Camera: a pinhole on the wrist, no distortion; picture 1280 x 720 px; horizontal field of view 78.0 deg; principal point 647.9 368.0 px. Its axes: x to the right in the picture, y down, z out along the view. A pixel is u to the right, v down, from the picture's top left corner.
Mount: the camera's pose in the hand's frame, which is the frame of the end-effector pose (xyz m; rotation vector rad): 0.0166 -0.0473 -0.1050 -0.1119 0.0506 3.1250
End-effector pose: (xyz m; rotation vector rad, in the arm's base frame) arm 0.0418 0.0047 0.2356 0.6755 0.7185 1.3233
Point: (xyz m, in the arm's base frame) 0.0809 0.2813 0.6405
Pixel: outside the picture
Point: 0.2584 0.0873 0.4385
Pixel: 450.8 220.1
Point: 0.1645 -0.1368 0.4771
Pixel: 946.5 88.6
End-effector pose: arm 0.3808 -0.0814 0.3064 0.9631 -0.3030 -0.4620
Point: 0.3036 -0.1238 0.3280
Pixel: 852.0 285.1
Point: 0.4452 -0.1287 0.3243
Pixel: 165.1 15.6
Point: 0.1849 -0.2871 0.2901
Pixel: 784.2 666.8
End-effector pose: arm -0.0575 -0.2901 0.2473 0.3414 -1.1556 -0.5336
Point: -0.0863 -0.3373 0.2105
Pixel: 770.6 510.1
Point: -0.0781 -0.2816 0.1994
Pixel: 1052.1 221.9
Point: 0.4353 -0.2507 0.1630
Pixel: behind the camera
